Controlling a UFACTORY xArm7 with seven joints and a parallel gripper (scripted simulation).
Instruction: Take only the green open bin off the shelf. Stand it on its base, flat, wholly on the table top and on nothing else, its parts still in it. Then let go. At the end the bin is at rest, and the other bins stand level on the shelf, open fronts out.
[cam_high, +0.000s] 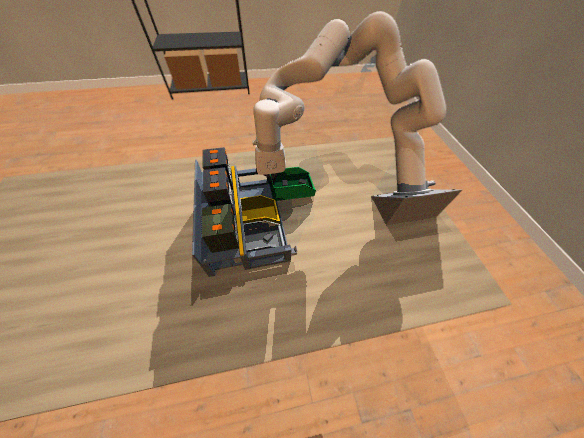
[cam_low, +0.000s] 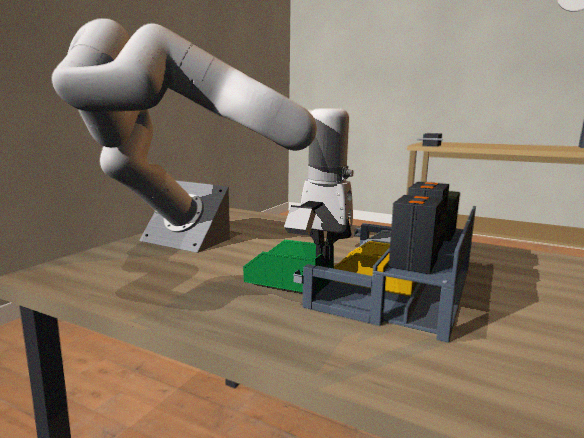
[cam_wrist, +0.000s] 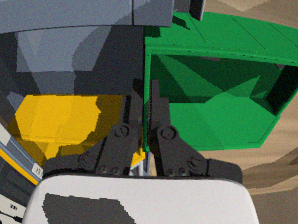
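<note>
Now: hand 80 mm past the green open bin and 40 mm above it. Also, from my hand: yellow bin 90 mm ahead, 110 mm to the left, 50 mm below; grey bin 90 mm ahead, 220 mm to the left, 50 mm below.
</note>
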